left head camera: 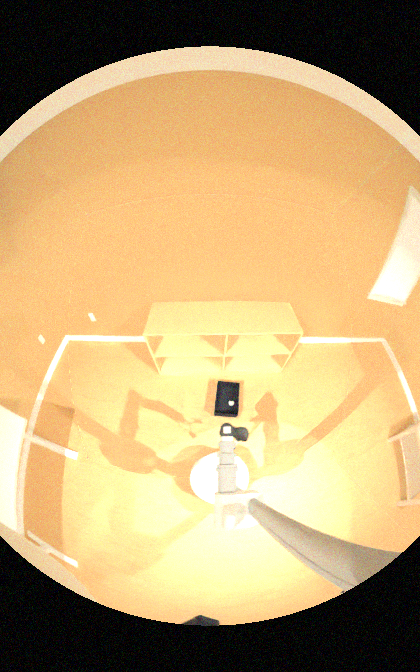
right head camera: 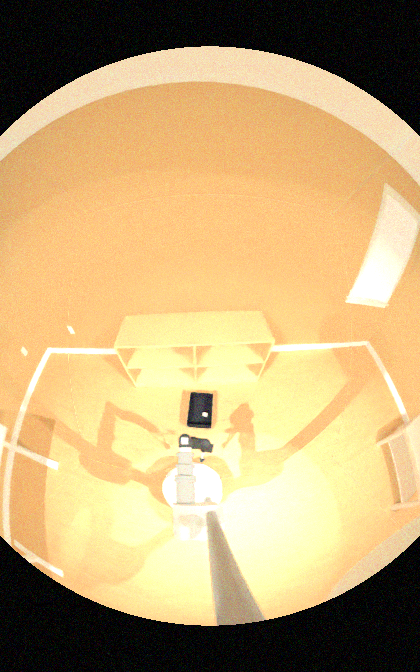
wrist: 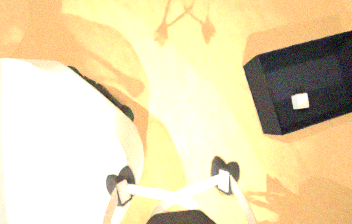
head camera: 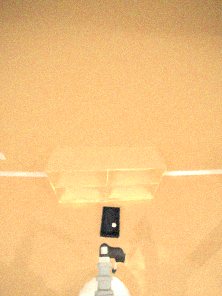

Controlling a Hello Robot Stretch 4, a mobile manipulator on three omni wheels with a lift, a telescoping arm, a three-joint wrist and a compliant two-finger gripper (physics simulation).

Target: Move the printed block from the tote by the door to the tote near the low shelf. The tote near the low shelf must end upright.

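A black open tote stands upright on the floor in front of the low shelf. A small white block lies inside this tote. My gripper is open, with bare floor and part of my base showing between its fingers. It hangs outside the tote, on the side toward my base. In the head views it is small and dark. A second tote by the door cannot be made out.
My round white base is below the arm. A dark object is cut off at the bottom of the left head view. Pale furniture stands at the right. White strips run along the wall base beside the shelf.
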